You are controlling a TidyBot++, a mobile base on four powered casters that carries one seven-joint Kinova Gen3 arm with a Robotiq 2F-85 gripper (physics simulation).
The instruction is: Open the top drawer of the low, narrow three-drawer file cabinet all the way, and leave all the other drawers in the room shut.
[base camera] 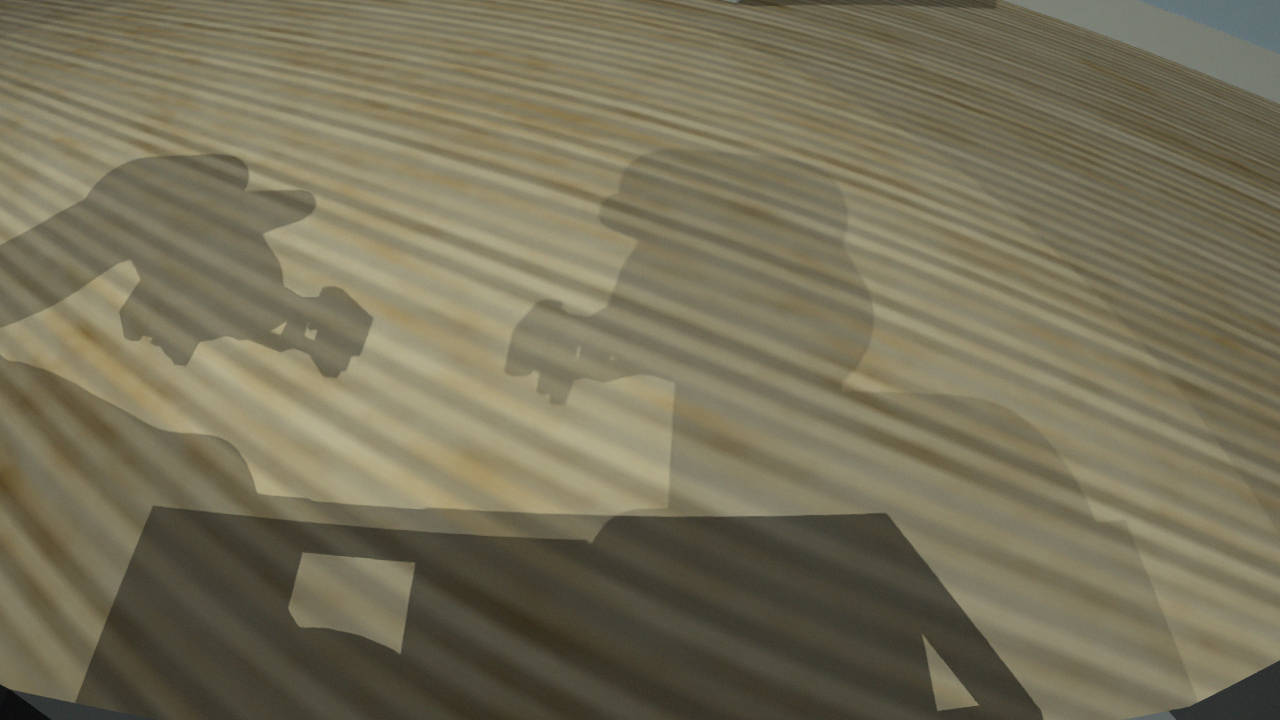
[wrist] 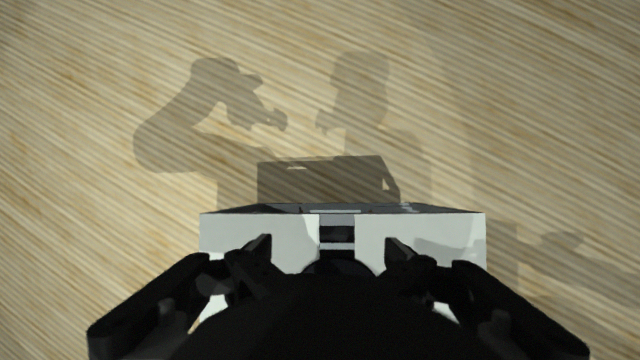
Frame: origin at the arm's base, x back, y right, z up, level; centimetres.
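Seen in the pictures: gripper, fingertip midpoint: [wrist: 327, 248].
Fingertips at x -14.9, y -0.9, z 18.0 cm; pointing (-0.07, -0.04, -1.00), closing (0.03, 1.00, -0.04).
A point is followed by its place in that frame.
My gripper [wrist: 327, 248] @[x -14.9, y -0.9, z 18.0 cm] is open, with its two black fingers wide apart and nothing between them. In the wrist view it hangs over the white top of the robot's own base. The low, narrow three-drawer file cabinet does not show recognisably in either view, so the state of its drawers cannot be told.
The wood-grain floor [base camera: 447, 429] @[x -37.2, y -10.1, z -39.7 cm] [wrist: 100, 90] @[x -62.9, y -100.5, z -39.7 cm] carries shadows of the arm and base. In the base camera view a dark edge [base camera: 868, 3] of something unclear is at the top, and a pale strip [base camera: 1163, 49] @[x -130.7, y 107.3, z -38.1 cm] runs along the upper right. The white base top [wrist: 425, 227] lies under the fingers.
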